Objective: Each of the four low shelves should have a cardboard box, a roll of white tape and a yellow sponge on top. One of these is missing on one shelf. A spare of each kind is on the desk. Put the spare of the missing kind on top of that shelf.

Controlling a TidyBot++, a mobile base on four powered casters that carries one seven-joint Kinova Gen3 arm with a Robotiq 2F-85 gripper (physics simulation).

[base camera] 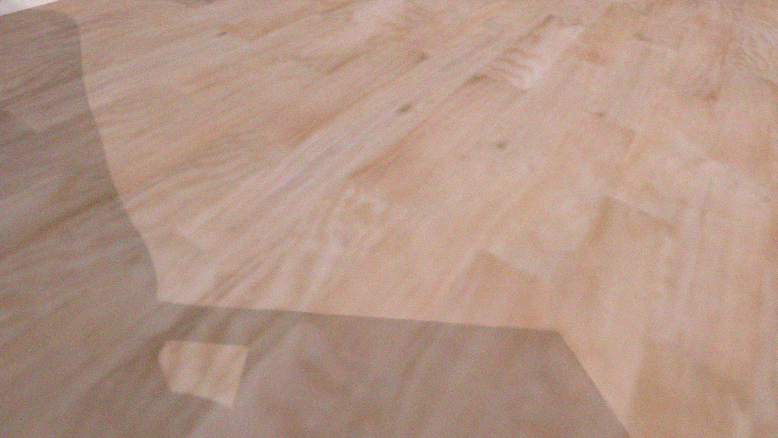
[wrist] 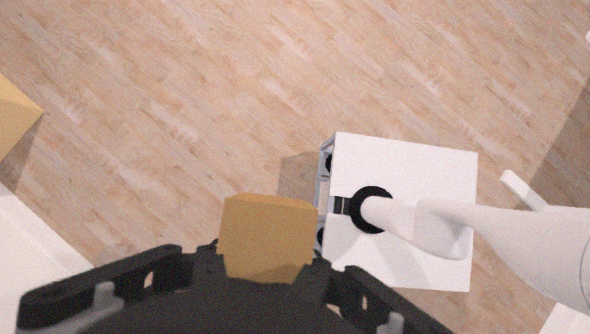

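Pixels of known places: gripper, fingertip midpoint: (wrist: 267, 249); arm's base at its link origin: (wrist: 373, 209).
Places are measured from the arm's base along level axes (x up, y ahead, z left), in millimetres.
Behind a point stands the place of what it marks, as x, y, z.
Note:
My gripper (wrist: 267, 249) @(490, 320, 0) is at the bottom of the wrist view, shut on a brown cardboard box (wrist: 270, 225) @(544, 319, -31). The box sits between the two black fingers, high above the wooden floor. Its lower part is hidden by the gripper. The low shelves, the desk, the white tape and the yellow sponge cannot be made out in either view.
My white base (wrist: 405, 165) @(-14, -108, -165) and arm (wrist: 530, 250) @(470, 56, -17) show at the right of the wrist view. A light wooden piece of furniture (wrist: 14, 117) @(-312, 1630, -193) stands at the left edge. A white surface (wrist: 35, 250) @(-280, 1360, 389) fills the lower left corner. The base camera shows wooden floor (base camera: 408, 190) @(-397, 506, -38) with shadows.

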